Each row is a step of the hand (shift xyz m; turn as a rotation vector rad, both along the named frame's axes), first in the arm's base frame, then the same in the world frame.
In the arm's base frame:
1: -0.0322 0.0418 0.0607 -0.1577 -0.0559 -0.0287
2: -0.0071 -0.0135 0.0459 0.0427 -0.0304 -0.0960
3: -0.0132 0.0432 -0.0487 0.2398 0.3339 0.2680
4: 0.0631 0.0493 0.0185 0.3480 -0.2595 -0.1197
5: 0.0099 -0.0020 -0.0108 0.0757 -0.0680 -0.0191
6: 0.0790 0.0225 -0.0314 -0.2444 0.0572 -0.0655
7: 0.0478 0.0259 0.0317 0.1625 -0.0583 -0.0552
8: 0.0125 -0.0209 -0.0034 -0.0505 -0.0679 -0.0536
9: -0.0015 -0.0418 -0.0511 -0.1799 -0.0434 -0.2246
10: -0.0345 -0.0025 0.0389 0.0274 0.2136 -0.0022
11: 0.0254 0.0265 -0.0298 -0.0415 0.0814 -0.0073
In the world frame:
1: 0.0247 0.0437 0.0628 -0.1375 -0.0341 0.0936
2: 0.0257 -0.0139 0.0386 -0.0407 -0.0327 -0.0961
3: -0.0385 0.0460 -0.0285 0.3946 0.2917 0.0002
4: 0.0630 0.0401 -0.0343 0.1315 -0.2986 -0.3103
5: -0.0008 -0.0029 -0.0145 0.0322 -0.0766 -0.0618
6: 0.0361 0.0130 -0.0791 -0.2114 0.0903 0.1201
7: 0.0588 0.0185 -0.0126 0.0690 -0.0771 -0.1488
8: 0.0040 -0.0222 -0.0097 -0.0808 -0.0591 0.0018
9: -0.0416 -0.0397 -0.0325 -0.2890 -0.0129 -0.0313
10: 0.0027 0.0008 0.0520 0.0420 0.2082 -0.0355
11: 0.0000 0.0239 -0.0408 -0.0251 0.0863 0.0181

